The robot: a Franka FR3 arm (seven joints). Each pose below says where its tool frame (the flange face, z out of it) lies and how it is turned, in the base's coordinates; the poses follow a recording.
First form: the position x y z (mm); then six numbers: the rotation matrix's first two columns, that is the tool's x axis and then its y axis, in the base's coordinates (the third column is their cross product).
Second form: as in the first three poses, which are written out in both.
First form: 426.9, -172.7, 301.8, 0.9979, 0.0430, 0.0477, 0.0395, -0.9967, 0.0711
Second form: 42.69, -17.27, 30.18, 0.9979, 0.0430, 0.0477, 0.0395, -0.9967, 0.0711
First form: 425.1, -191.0, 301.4, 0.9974, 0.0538, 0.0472, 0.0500, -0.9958, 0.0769
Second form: 42.51, -19.10, 30.14, 0.9974, 0.0538, 0.0472, 0.0500, -0.9958, 0.0769
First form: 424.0, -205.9, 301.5, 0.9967, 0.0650, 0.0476, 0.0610, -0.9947, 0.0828
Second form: 42.40, -20.59, 30.15, 0.9967, 0.0650, 0.0476, 0.0610, -0.9947, 0.0828
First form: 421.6, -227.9, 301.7, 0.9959, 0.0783, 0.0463, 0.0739, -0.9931, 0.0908
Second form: 42.16, -22.79, 30.17, 0.9959, 0.0783, 0.0463, 0.0739, -0.9931, 0.0908
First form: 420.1, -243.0, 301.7, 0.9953, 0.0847, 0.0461, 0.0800, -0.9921, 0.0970
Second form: 42.01, -24.30, 30.17, 0.9953, 0.0847, 0.0461, 0.0800, -0.9921, 0.0970
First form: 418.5, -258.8, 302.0, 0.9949, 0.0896, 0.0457, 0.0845, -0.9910, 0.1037
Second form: 41.85, -25.88, 30.20, 0.9949, 0.0896, 0.0457, 0.0845, -0.9910, 0.1037
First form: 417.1, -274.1, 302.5, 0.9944, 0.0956, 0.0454, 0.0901, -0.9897, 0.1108
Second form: 41.71, -27.41, 30.25, 0.9944, 0.0956, 0.0454, 0.0901, -0.9897, 0.1108
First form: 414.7, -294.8, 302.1, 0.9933, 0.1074, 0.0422, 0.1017, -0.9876, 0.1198
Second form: 41.47, -29.48, 30.21, 0.9933, 0.1074, 0.0422, 0.1017, -0.9876, 0.1198
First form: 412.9, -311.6, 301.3, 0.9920, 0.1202, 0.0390, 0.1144, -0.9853, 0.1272
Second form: 41.29, -31.16, 30.13, 0.9920, 0.1202, 0.0390, 0.1144, -0.9853, 0.1272
